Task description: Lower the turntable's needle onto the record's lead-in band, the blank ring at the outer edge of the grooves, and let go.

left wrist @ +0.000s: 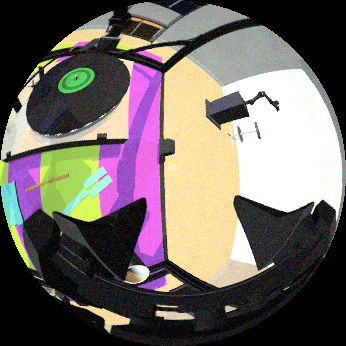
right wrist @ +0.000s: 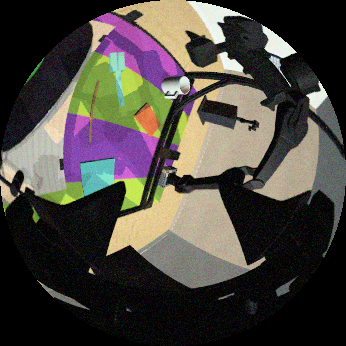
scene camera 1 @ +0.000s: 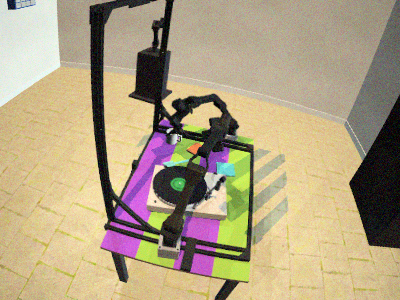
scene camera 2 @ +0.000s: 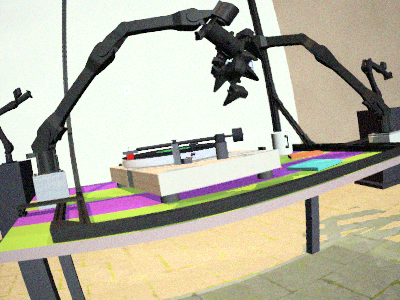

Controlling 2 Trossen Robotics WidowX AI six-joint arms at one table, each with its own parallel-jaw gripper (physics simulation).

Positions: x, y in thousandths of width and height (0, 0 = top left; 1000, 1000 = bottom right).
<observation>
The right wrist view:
my left gripper: 585, 74
my right gripper: 499, 536
black record: 160, 244
</observation>
